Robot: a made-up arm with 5 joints. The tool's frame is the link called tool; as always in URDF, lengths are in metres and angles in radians. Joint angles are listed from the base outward.
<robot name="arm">
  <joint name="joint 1" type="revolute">
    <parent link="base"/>
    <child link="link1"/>
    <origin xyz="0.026 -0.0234 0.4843"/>
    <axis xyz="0 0 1"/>
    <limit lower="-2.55" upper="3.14"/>
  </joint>
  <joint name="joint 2" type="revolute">
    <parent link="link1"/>
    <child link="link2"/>
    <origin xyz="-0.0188 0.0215 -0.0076"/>
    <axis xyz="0 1 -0.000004"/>
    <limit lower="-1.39" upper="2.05"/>
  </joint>
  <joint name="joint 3" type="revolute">
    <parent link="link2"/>
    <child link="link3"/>
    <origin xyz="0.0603 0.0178 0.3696"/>
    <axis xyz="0 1 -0.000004"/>
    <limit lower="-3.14" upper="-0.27"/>
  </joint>
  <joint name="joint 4" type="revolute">
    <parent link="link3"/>
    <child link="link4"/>
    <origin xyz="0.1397 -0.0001 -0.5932"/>
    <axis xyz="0 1 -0.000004"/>
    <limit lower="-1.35" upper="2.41"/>
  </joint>
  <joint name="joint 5" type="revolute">
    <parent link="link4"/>
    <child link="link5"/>
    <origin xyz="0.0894 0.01 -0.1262"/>
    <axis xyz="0 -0.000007 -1"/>
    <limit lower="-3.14" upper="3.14"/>
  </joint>
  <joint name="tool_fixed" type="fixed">
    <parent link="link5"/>
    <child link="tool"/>
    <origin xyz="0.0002 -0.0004 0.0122" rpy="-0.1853 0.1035 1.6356"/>
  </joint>
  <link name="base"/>
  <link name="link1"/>
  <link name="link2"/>
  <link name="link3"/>
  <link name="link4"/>
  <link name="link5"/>
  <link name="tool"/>
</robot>
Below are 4 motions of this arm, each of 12 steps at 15 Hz.
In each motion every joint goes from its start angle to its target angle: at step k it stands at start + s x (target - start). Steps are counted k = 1, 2, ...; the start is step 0. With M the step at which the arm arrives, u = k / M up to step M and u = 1 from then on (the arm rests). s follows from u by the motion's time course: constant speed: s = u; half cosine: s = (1 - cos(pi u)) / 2; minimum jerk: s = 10 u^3 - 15 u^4 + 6 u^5.
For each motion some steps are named. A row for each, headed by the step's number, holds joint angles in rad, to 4 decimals.
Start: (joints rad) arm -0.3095 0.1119 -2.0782 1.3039 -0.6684
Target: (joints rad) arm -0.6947 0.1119 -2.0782 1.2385 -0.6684
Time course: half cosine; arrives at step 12
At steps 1, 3, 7, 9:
1: -0.3161 0.1119 -2.0782 1.3028 -0.6684
3: -0.3659 0.1119 -2.0782 1.2943 -0.6684
7: -0.5519 0.1119 -2.0782 1.2627 -0.6684
9: -0.6383 0.1119 -2.0782 1.2481 -0.6684

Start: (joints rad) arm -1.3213 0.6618 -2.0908 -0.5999 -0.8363
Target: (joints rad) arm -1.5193 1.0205 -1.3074 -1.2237 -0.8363
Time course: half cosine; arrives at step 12
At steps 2, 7, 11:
2: -1.3346 0.6858 -2.0383 -0.6417 -0.8363
7: -1.4459 0.8876 -1.5977 -0.9925 -0.8363
11: -1.5159 1.0144 -1.3207 -1.2131 -0.8363

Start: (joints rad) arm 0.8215 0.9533 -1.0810 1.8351 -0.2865
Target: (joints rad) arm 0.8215 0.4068 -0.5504 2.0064 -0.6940
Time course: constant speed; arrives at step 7
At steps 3, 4, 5, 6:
3: 0.8215 0.7191 -0.8536 1.9085 -0.4611
4: 0.8215 0.6410 -0.7778 1.9330 -0.5194
5: 0.8215 0.5629 -0.7020 1.9575 -0.5776
6: 0.8215 0.4849 -0.6262 1.9819 -0.6358

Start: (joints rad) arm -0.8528 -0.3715 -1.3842 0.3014 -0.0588
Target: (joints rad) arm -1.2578 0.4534 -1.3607 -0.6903 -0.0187
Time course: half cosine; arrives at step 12
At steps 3, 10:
3: -0.9121 -0.2507 -1.3808 0.1562 -0.0529
10: -1.2307 0.3981 -1.3623 -0.6239 -0.0214

